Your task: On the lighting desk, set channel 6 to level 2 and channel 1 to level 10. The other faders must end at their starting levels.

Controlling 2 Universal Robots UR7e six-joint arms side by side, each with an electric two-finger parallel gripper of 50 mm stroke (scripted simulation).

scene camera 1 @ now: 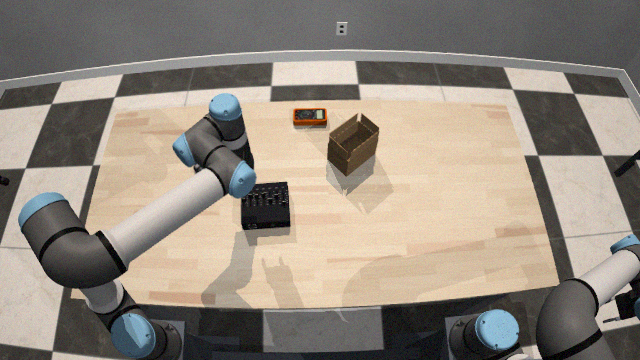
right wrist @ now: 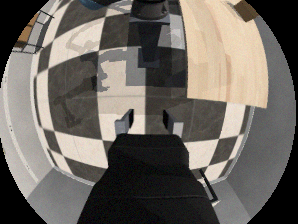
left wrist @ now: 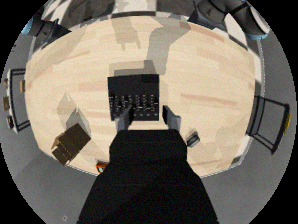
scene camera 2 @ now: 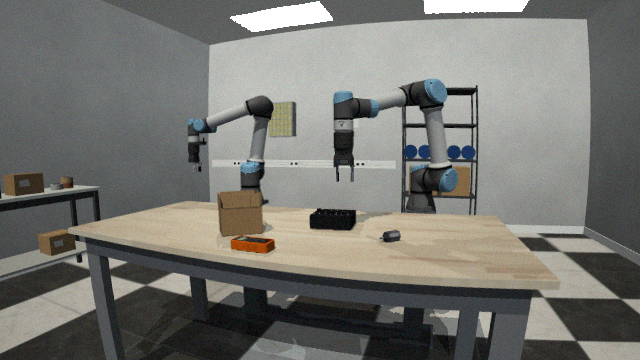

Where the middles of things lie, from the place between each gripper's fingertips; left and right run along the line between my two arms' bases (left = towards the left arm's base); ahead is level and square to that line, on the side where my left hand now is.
I see my left gripper 210 mm short of the cardboard box [scene camera 1: 354, 154], 350 mm to the left of it and 140 mm above it.
Now: the cardboard box 750 mm to the left of my right hand, 690 mm ahead of it and 120 mm below it.
